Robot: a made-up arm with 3 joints. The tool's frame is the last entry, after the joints. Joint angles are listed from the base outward. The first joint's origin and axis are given. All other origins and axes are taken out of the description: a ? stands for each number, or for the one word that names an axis. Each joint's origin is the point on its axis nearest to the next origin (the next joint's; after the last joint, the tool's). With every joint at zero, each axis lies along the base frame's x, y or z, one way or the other. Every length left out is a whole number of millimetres.
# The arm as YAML. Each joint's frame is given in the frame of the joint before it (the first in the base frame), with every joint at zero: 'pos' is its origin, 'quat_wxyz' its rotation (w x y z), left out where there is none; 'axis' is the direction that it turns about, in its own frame. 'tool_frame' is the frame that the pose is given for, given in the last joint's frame.
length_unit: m
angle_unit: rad
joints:
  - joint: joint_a
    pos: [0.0, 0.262, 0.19]
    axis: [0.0, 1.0, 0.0]
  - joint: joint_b
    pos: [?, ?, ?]
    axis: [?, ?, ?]
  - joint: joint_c
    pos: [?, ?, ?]
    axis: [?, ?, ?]
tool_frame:
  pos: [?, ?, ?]
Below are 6 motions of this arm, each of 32 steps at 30 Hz.
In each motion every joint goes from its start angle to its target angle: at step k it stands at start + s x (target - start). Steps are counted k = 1, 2, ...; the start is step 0. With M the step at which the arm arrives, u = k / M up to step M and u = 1 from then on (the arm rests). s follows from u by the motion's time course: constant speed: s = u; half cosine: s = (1 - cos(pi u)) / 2; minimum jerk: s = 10 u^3 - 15 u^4 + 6 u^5.
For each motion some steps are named. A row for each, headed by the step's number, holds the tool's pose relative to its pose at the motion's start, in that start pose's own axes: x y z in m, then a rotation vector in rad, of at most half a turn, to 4 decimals.
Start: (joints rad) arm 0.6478 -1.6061 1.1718
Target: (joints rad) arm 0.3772 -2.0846 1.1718
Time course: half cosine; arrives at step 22
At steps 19, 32:
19: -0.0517 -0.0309 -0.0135 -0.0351 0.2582 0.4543
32: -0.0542 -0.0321 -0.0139 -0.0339 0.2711 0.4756

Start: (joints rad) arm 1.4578 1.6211 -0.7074
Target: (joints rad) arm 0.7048 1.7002 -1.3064
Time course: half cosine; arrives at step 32
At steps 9, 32:
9: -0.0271 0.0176 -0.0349 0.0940 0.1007 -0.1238
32: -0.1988 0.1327 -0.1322 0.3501 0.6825 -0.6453

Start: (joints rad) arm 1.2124 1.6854 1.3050
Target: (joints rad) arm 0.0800 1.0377 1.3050
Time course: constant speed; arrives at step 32
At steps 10, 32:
10: 0.1013 0.0341 -0.0287 0.0977 -0.3407 0.2003
32: 0.3158 0.1084 0.0483 0.0650 -1.1488 0.5760

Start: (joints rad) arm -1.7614 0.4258 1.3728
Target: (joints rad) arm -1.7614 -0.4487 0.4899
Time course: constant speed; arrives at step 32
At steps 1, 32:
1: 0.0010 -0.0031 0.0000 0.0000 0.0000 -0.0003
32: 0.0665 -0.0749 0.0000 0.0000 0.0000 -0.0084

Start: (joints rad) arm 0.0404 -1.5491 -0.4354
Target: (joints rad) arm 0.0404 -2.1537 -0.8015
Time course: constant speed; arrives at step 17
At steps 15, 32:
15: 0.0371 0.0616 0.0000 0.0000 0.0000 0.2104
32: 0.0398 0.0712 0.0000 0.0000 0.0000 0.2385

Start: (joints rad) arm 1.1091 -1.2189 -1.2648
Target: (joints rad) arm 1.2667 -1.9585 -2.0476
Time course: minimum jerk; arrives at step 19
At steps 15, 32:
15: -0.0513 0.0735 -0.0101 -0.0097 0.1468 -0.0403
32: -0.0570 0.0782 -0.0102 -0.0106 0.1573 -0.0431

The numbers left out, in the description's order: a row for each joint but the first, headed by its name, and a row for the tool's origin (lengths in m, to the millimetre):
joint_b: xyz -0.104 0.0 -0.277, axis 0.0 0.0 -1.0
joint_c: xyz 0.011 -0.117 0.0, axis 0.0 0.0 1.0
tool: xyz 0.085 0.021 0.0

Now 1 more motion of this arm.
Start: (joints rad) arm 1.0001 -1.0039 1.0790
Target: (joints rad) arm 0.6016 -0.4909 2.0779
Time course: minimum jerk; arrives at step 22
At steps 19, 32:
19: -0.0943 -0.0080 -0.0251 -0.2883 0.2686 0.4699
32: -0.0963 -0.0083 -0.0256 -0.2930 0.2758 0.4794

